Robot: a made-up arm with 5 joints.
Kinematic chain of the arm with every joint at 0, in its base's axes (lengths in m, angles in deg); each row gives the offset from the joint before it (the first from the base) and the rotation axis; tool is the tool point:
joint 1: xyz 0 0 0.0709 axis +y
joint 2: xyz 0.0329 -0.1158 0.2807 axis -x
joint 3: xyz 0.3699 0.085 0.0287 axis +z
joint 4: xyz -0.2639 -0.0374 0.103 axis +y
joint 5: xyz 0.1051 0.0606 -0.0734 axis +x
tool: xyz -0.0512 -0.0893 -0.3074
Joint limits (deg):
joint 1: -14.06..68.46
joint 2: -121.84..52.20
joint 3: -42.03..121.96
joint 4: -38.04..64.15
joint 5: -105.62..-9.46
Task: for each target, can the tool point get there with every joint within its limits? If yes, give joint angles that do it. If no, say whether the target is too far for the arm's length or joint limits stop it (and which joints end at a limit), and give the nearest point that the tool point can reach.
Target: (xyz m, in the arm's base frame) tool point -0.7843 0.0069 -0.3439
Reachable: no: joint limits stop it (at a limit: joint 1, joint 4, joint 5) | nearest point -0.0874 -0.0652 -0.2483 | short by 0.707 m
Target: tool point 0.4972 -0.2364 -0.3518
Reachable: yes | joints 42.28 -29.80 98.75 26.69 -27.53
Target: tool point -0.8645 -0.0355 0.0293
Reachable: no: joint limits stop it (at a limit: joint 1, joint 4, joint 5) | nearest point -0.2139 -0.0447 0.2054 | short by 0.674 m
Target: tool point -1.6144 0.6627 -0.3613
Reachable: no: too far | nearest point -0.1812 0.1494 0.2068 | short by 1.625 m
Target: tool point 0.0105 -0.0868 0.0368
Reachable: yes | joints 44.01 -74.92 24.64 53.08 -22.50
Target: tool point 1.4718 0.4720 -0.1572
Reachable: no: too far | nearest point 0.8719 0.0610 -0.0642 | short by 0.733 m
